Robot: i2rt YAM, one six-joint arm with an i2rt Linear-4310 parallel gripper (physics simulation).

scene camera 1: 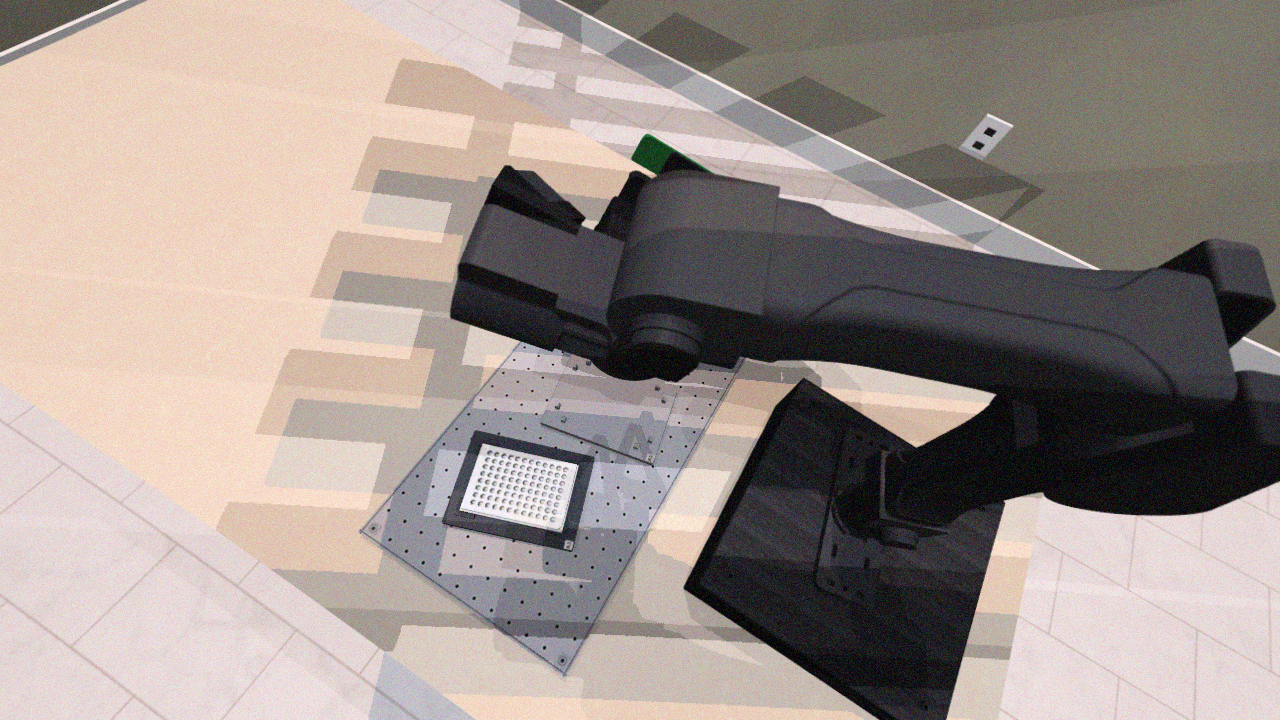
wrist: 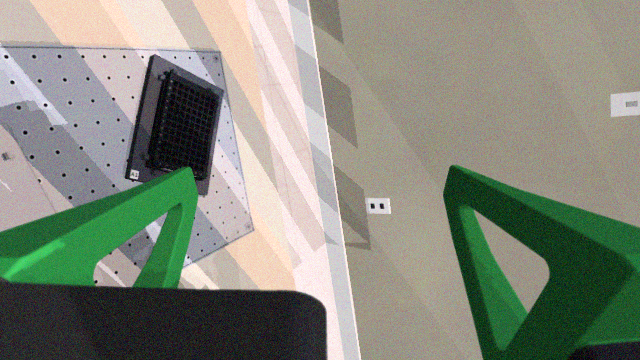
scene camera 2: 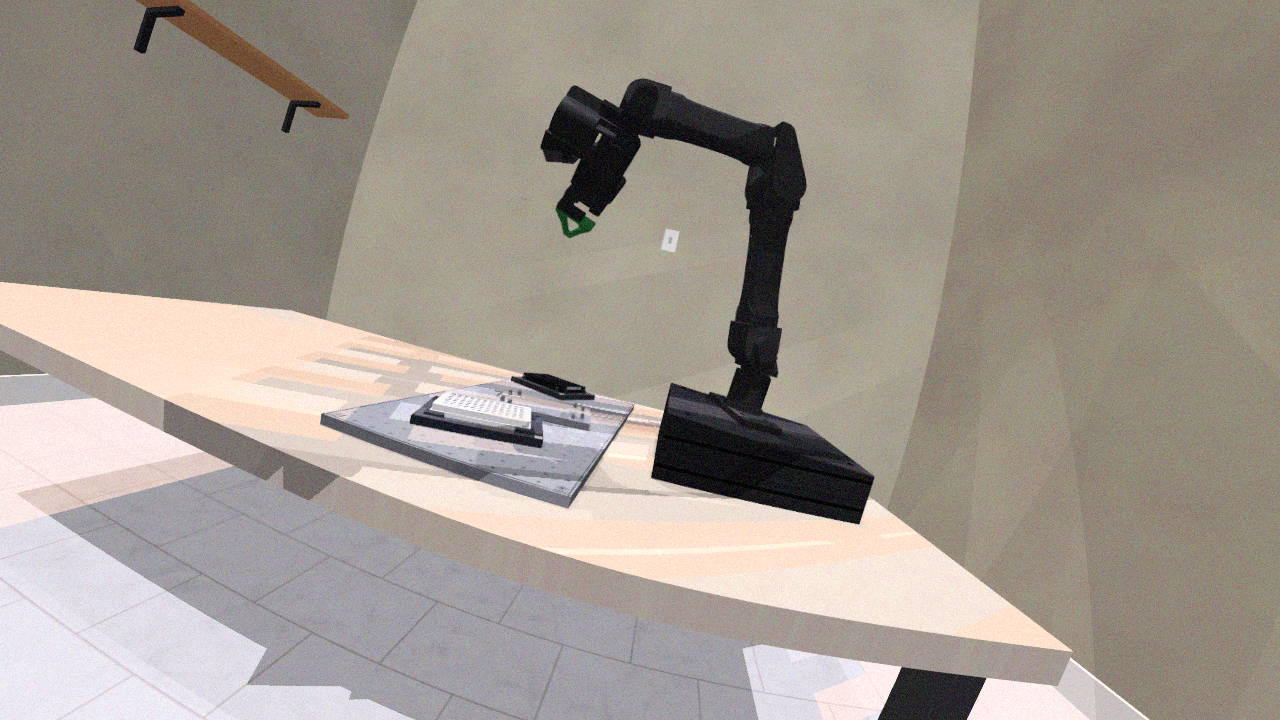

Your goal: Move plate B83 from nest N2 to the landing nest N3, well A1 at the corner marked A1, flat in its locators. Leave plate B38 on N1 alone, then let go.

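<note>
A white well plate (scene camera 1: 519, 488) (scene camera 2: 483, 410) sits flat in a dark nest (scene camera 1: 456, 501) whose corner label (scene camera 1: 568, 544) is at the lower right. A black well plate (wrist: 187, 125) (scene camera 2: 553, 384) sits in another dark nest (wrist: 141, 125), marked A1 at its lower left corner in the wrist view; the arm hides it in scene camera 1. Between them is a pale low nest (scene camera 1: 595, 428) (wrist: 20, 187) with locator pins and no plate. Plate and nest names are not readable. My gripper (scene camera 2: 575, 227) (wrist: 320, 180) is open and empty, high above the table, apart from both plates.
The nests stand on a perforated grey baseplate (scene camera 1: 528, 582) (wrist: 100, 90). The arm's black base block (scene camera 1: 760, 537) (scene camera 2: 760, 456) stands beside it on the table (scene camera 2: 805, 573). A wall with an outlet (scene camera 1: 986, 137) (wrist: 378, 206) is behind. A shelf (scene camera 2: 241, 53) hangs at the upper left.
</note>
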